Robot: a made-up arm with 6 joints. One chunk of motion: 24 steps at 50 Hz.
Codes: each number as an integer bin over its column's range. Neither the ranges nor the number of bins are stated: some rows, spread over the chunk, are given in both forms.
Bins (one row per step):
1: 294 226 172 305 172 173
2: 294 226 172 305 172 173
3: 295 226 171 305 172 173
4: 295 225 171 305 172 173
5: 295 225 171 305 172 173
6: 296 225 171 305 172 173
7: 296 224 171 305 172 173
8: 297 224 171 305 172 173
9: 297 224 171 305 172 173
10: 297 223 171 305 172 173
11: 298 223 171 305 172 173
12: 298 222 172 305 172 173
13: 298 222 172 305 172 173
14: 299 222 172 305 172 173
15: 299 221 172 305 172 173
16: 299 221 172 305 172 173
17: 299 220 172 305 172 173
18: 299 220 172 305 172 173
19: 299 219 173 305 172 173
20: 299 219 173 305 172 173
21: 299 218 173 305 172 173
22: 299 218 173 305 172 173
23: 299 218 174 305 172 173
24: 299 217 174 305 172 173
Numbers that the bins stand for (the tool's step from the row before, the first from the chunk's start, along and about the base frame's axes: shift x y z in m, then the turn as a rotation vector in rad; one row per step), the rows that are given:
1: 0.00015 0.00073 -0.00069 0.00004 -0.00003 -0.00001
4: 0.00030 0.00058 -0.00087 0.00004 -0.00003 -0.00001
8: 0.00059 0.00044 -0.00087 0.00004 -0.00003 -0.00001
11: 0.00074 0.00029 -0.00087 0.00004 -0.00003 -0.00001
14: 0.00088 0.00015 -0.00069 0.00004 -0.00003 -0.00001
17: 0.00088 -0.00014 -0.00069 0.00004 -0.00003 -0.00001
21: 0.00088 -0.00043 -0.00050 0.00004 -0.00003 -0.00001
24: 0.00088 -0.00058 -0.00031 0.00004 -0.00003 -0.00001
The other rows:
2: 0.00015 0.00073 -0.00069 0.00004 -0.00003 -0.00001
3: 0.00030 0.00073 -0.00087 0.00004 -0.00003 -0.00001
5: 0.00030 0.00058 -0.00087 0.00004 -0.00003 -0.00001
6: 0.00044 0.00058 -0.00087 0.00004 -0.00003 -0.00001
7: 0.00044 0.00044 -0.00087 0.00004 -0.00003 -0.00001
9: 0.00059 0.00044 -0.00087 0.00004 -0.00003 -0.00001
10: 0.00059 0.00029 -0.00087 0.00004 -0.00003 -0.00001
12: 0.00074 0.00015 -0.00069 0.00004 -0.00003 -0.00001
13: 0.00074 0.00015 -0.00069 0.00004 -0.00003 -0.00001
15: 0.00088 0.00000 -0.00069 0.00004 -0.00003 -0.00001
16: 0.00088 0.00000 -0.00069 0.00004 -0.00003 -0.00001
18: 0.00088 -0.00014 -0.00069 0.00004 -0.00003 -0.00001
19: 0.00088 -0.00029 -0.00050 0.00004 -0.00003 -0.00001
20: 0.00088 -0.00029 -0.00050 0.00004 -0.00003 -0.00001
22: 0.00088 -0.00043 -0.00050 0.00004 -0.00003 -0.00001
23: 0.00088 -0.00043 -0.00031 0.00004 -0.00003 -0.00001

